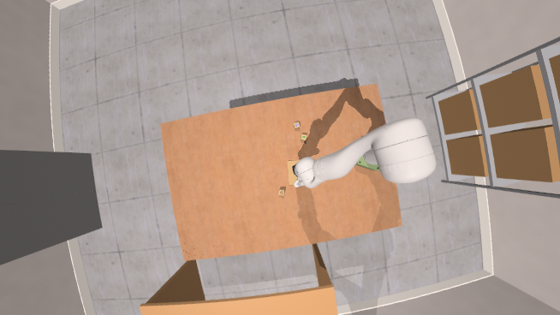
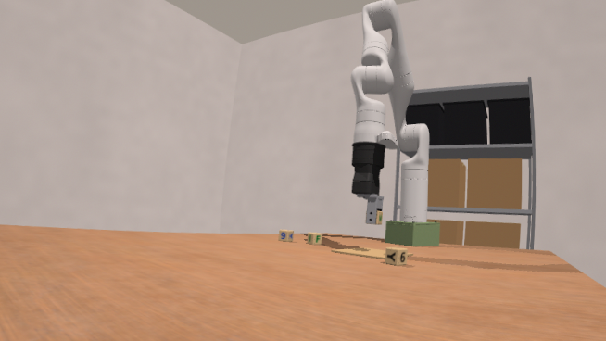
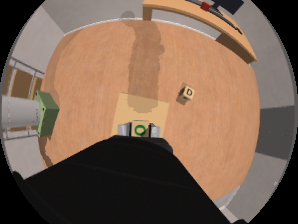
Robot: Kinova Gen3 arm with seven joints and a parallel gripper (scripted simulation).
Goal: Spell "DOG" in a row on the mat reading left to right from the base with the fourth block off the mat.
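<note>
The tan mat lies 1 cm behind my hand and 8 cm below it. Round my hand: green-lettered block 7 cm behind, 19 cm to the right, 7 cm below; wooden block right at my hand; blue-lettered block 4 cm behind, 26 cm to the right, 7 cm below.
</note>
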